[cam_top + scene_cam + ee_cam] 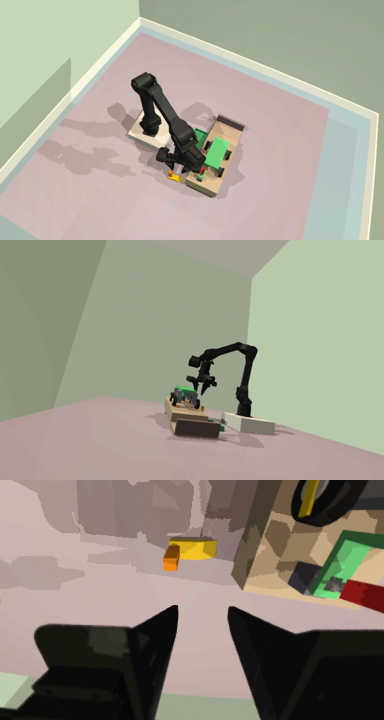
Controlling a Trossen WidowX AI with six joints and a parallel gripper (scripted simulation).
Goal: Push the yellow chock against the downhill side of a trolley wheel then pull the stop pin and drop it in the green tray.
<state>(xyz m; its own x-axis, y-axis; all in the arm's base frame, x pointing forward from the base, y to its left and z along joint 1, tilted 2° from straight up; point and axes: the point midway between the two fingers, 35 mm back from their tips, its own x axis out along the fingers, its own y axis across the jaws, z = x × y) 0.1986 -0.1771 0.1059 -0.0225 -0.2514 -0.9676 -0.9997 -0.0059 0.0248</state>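
My gripper tip is now 110 mm above the yellow chock, 10 mm to the right of it and 10 mm past it. Round my gripper tip: green tray: 240 mm to the left, 140 mm below, 30 mm ahead; red-headed stop pin: 100 mm ahead, 20 mm to the left; trolley: 140 mm ahead, 120 mm to the left, 20 mm below.
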